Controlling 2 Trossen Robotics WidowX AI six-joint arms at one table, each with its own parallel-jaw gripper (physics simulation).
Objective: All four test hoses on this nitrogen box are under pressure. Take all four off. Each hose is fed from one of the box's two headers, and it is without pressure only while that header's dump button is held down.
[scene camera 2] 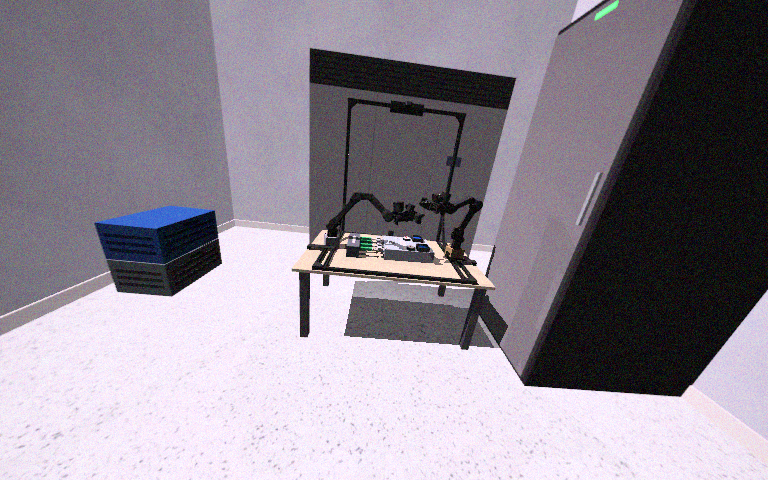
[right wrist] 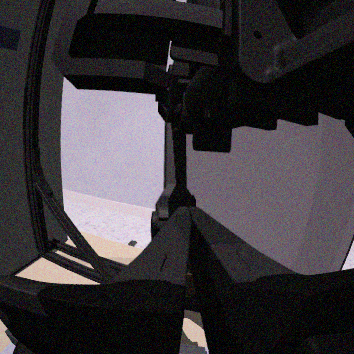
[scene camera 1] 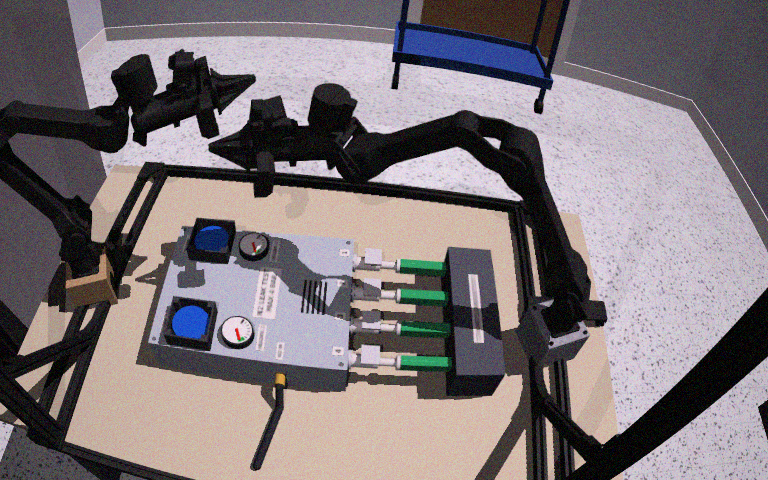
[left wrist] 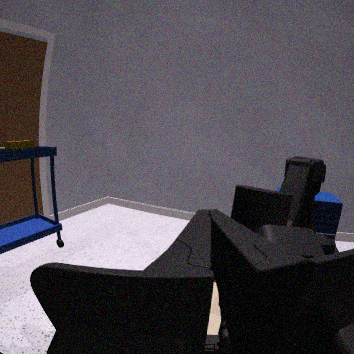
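Where they show: left gripper, fingertip midpoint: (scene camera 2: 419,203) (scene camera 1: 255,77) (left wrist: 206,218); right gripper, fingertip midpoint: (scene camera 2: 424,215) (right wrist: 186,216) (scene camera 1: 208,147); left arm's base, link origin: (scene camera 2: 455,247) (scene camera 1: 85,264); right arm's base, link origin: (scene camera 2: 331,235) (scene camera 1: 560,320).
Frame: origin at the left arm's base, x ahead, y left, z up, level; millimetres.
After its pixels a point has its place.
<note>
The grey nitrogen box (scene camera 1: 226,288) @[x 296, y -136, z -4 mm] (scene camera 2: 407,256) @[x 406, y -29, z -46 mm] lies on the table. Its two blue dump buttons (scene camera 1: 212,238) @[x 292, y -26, z 12 mm] (scene camera 1: 190,322) @[x 215, y -203, z 12 mm] sit in black square guards, each beside a round gauge (scene camera 1: 253,246) @[x 366, y -69, z 12 mm] (scene camera 1: 236,332) @[x 292, y -242, z 12 mm]. Four green-sleeved hoses (scene camera 1: 421,267) @[x 654, y -179, z -19 mm] (scene camera 1: 423,296) @[x 630, y -241, z -19 mm] (scene camera 1: 423,328) @[x 602, y -304, z -19 mm] (scene camera 1: 423,362) @[x 574, y -367, z -19 mm] run from the fittings on the box's right side to a dark block (scene camera 1: 475,316) @[x 692, y -321, z -4 mm]. My left gripper (scene camera 1: 254,78) @[x 394, y -10, z 332 mm] (left wrist: 206,218) @[x 394, y -10, z 332 mm] is shut and empty, high beyond the box. My right gripper (scene camera 1: 210,147) @[x 306, y -51, z 243 mm] (right wrist: 186,216) @[x 306, y -51, z 243 mm] is shut and empty, above the far side near the upper button, pointing left. Neither touches the box.
A black frame (scene camera 1: 339,185) @[x 603, y 125, z -69 mm] surrounds the work area. A black supply hose (scene camera 1: 267,433) @[x 290, y -399, z -70 mm] leaves the box's near side. The two grippers are close together. A blue cart (scene camera 1: 470,55) (left wrist: 30,231) stands beyond the table.
</note>
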